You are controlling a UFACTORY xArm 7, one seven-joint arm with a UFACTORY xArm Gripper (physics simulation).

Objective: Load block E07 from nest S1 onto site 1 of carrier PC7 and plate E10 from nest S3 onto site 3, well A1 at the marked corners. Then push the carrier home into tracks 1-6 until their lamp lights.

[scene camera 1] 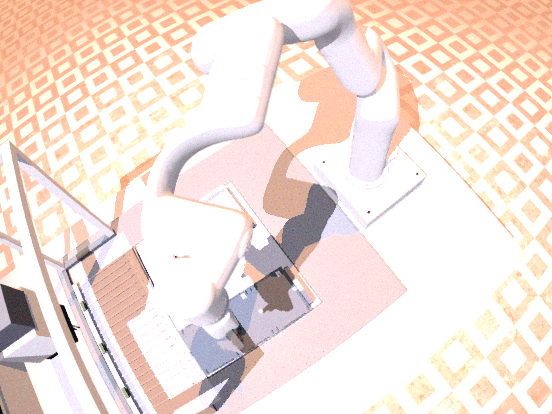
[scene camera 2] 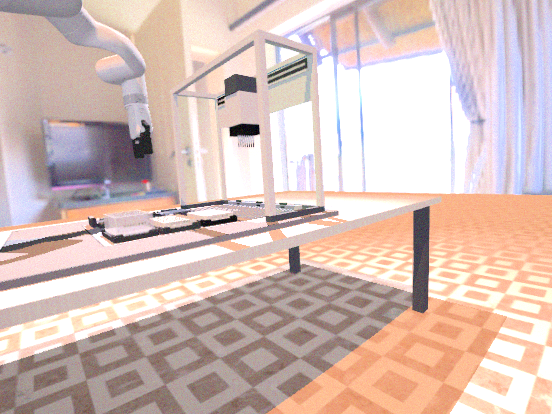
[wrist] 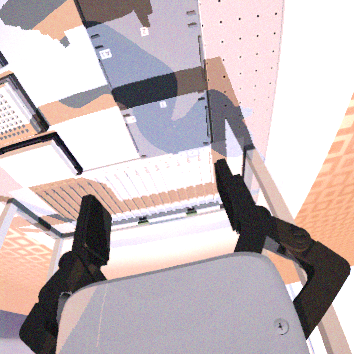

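Where they show: gripper, fingertip midpoint: [scene camera 2: 143, 156] [wrist: 157, 189]; arm's base, link origin: [scene camera 1: 365, 168].
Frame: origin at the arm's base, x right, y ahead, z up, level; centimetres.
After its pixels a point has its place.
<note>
My gripper [scene camera 1: 241, 340] [scene camera 2: 142, 153] {x -20.6, y 48.4, z 17.0 cm} [wrist: 157, 189] {x -20.6, y 48.4, z 17.0 cm} is open, with nothing between its fingers, high above the deck. In the wrist view its fingers frame the slotted tracks [scene camera 1: 157, 345] {x -17.4, y 70.6, z -3.4 cm} [wrist: 150, 200] {x -15.9, y 78.1, z -3.3 cm}. The grey carrier [scene camera 1: 270, 325] {x -24.7, y 41.6, z -2.6 cm} [wrist: 185, 45] {x -25.4, y 44.3, z -2.6 cm} lies beside the tracks, bare where it shows and crossed by shadows. In scene camera 2, a tall pale block [scene camera 2: 127, 220], a low pale plate [scene camera 2: 171, 220] {x 8.3, y 49.4, z -1.2 cm} and another pale piece [scene camera 2: 214, 213] {x 7.2, y 61.2, z -1.1 cm} sit in a row of dark nests. The low plate also shows at the wrist view's left edge [wrist: 10, 112] {x 0.9, y 49.3, z -1.1 cm}. Labels E07 and E10 are not readable; the arm hides the nests in scene camera 1.
A white gantry frame [scene camera 2: 266, 150] {x 19.0, y 71.9, z 14.5 cm} stands over the track end, carrying a pipetting head [scene camera 2: 240, 110] {x -6.8, y 78.0, z 30.0 cm} with a row of tips. Small green marks [scene camera 1: 103, 348] {x -12.8, y 85.4, z -1.6 cm} [wrist: 191, 211] {x -26.1, y 83.3, z -1.9 cm} line the rail at the tracks' far end. The arm's base plate [scene camera 1: 370, 200] {x -8.6, y 4.2, z 0.1 cm} stands across the deck.
</note>
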